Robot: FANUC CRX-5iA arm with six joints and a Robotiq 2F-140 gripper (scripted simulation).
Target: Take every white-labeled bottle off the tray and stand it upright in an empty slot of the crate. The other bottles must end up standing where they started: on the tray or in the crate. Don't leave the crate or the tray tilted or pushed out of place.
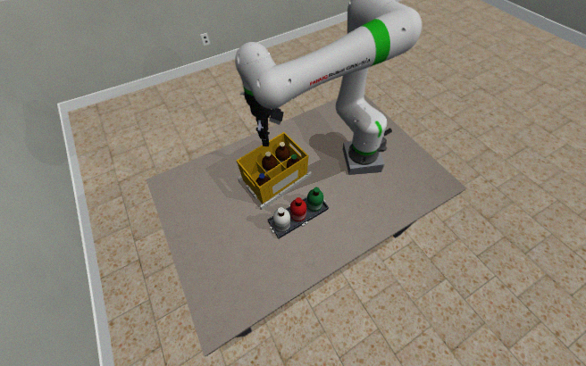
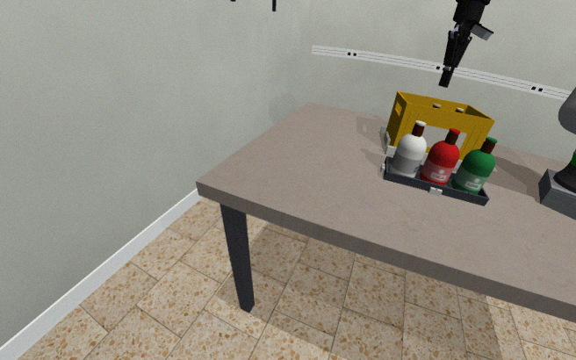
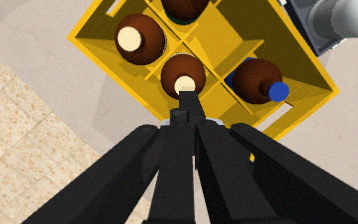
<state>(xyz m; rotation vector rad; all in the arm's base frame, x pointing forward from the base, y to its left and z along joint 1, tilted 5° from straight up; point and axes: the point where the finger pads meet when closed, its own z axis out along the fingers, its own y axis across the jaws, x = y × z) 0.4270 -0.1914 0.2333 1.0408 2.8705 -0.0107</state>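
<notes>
My hand is 10 cm short of the white bottle, 28 cm to the right of it and 17 cm above it. The rest, counted from my hand: yellow crate (4 cm to the left, 17 cm below); brown bottle (17 cm below); red bottle (1 cm ahead, 28 cm to the left, 17 cm below).
</notes>
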